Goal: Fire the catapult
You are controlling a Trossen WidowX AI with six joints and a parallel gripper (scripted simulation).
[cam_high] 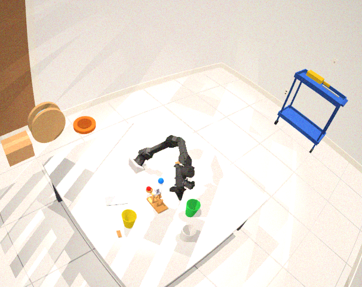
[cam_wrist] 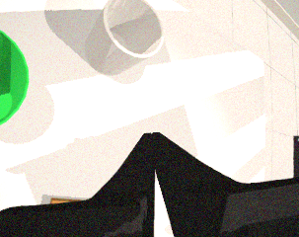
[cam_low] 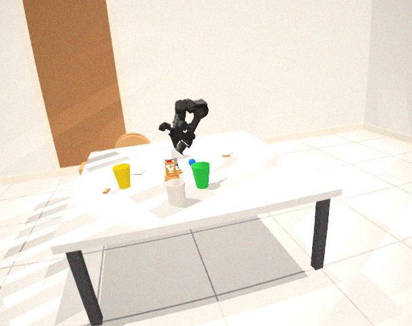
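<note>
Now: gripper tip 260 mm past the red ball, 160 mm above it and 10 mm to the left of it. From my gripper tip the other things lie so: green cup 190 mm below, 110 mm to the left, 40 mm ahead; then white mug 190 mm below, 160 mm ahead, 40 mm to the right; then wooden catapult 190 mm behind, 170 mm below.
</note>
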